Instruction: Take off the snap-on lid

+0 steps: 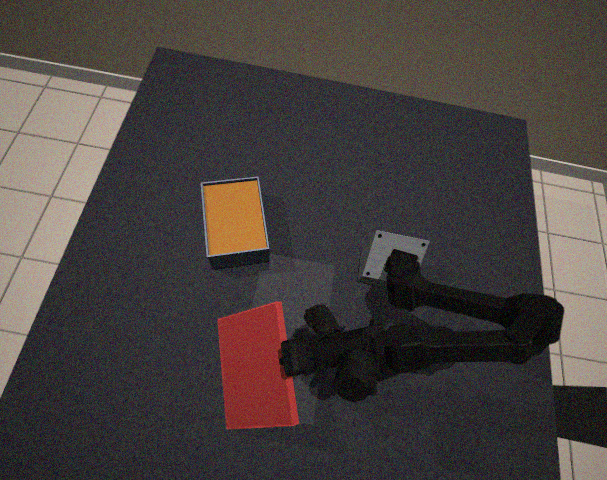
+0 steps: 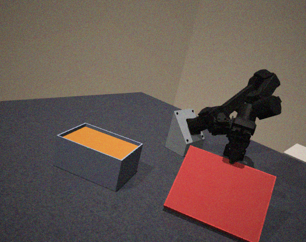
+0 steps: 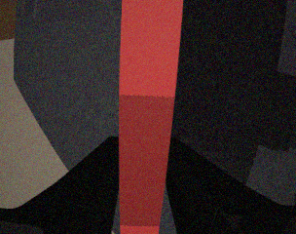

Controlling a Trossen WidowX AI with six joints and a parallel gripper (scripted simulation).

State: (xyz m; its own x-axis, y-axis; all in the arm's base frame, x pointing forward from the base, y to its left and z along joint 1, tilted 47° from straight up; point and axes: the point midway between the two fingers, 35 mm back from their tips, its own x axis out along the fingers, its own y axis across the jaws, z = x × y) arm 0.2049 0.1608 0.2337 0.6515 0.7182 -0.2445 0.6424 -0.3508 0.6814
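Right now my gripper tip is 6 cm short of the red lid, 5 cm above it and 2 cm to the right of it. The rest, counted from my gripper tip: box (31 cm to the right, 21 cm ahead, 8 cm below).
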